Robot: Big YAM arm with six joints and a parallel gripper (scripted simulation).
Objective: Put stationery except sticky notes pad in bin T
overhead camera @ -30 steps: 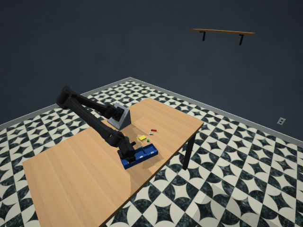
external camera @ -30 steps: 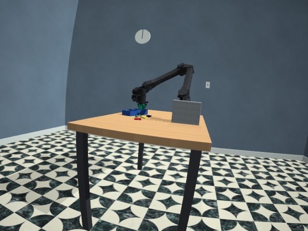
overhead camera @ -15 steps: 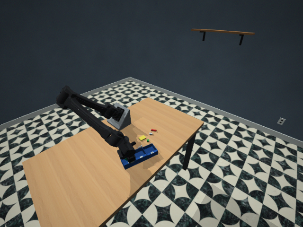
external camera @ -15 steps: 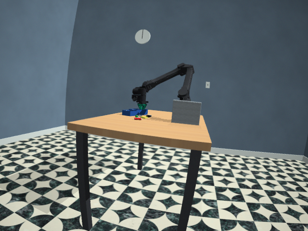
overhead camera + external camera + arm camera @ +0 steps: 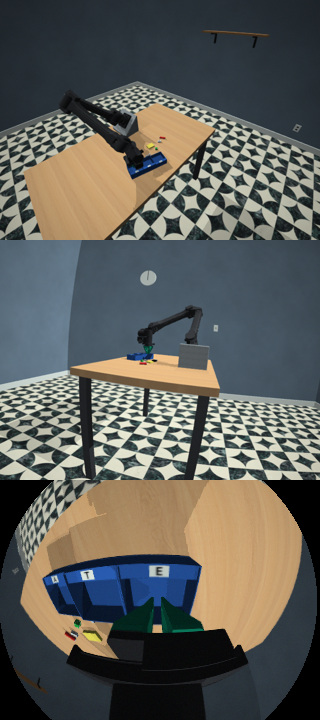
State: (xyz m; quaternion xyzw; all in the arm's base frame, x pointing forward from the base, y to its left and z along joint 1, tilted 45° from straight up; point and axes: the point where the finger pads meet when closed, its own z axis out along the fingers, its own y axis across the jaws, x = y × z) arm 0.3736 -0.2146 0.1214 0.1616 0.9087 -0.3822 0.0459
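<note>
Now: hand 40 mm short of the blue bin, 70 mm to the right of it and 20 mm above it. The rest, counted from my hand: small green item 20 mm behind, 230 mm to the left, 30 mm below; sticky notes 80 mm behind, 220 mm to the left, 40 mm below; black-and-white marker-like item 90 mm behind, 110 mm to the left, 40 mm below.
</note>
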